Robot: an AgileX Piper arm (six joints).
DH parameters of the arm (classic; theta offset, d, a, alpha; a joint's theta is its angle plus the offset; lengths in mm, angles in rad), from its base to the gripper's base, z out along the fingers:
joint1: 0 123 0 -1.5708
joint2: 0.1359 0 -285.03 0
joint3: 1.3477 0 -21.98 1.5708
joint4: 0 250.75 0 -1.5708
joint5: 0 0 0 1.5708
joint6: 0 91 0 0
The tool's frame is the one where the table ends.
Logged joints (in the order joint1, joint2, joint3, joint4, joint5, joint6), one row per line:
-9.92 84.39 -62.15 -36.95 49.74 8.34
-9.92 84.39 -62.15 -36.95 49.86 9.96
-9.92 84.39 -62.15 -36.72 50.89 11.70
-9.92 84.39 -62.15 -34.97 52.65 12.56
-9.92 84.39 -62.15 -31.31 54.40 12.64
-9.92 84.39 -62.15 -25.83 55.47 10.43
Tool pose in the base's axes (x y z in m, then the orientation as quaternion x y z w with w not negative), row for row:
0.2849 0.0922 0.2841 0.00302 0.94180 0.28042 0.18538
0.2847 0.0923 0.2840 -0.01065 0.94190 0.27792 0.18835
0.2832 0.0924 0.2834 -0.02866 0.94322 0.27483 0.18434
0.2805 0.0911 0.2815 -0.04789 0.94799 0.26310 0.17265
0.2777 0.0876 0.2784 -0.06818 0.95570 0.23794 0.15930
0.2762 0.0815 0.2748 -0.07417 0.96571 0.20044 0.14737
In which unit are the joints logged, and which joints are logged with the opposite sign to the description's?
The joints are logged in degrees. Opposite sign: joint1, joint4, joint6.
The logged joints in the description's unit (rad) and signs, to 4 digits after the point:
0.1731 1.4729 -1.0847 0.6449 0.8681 -0.1456
0.1731 1.4729 -1.0847 0.6449 0.8702 -0.1738
0.1731 1.4729 -1.0847 0.6409 0.8882 -0.2042
0.1731 1.4729 -1.0847 0.6103 0.9189 -0.2192
0.1731 1.4729 -1.0847 0.5465 0.9495 -0.2206
0.1731 1.4729 -1.0847 0.4508 0.9681 -0.1820

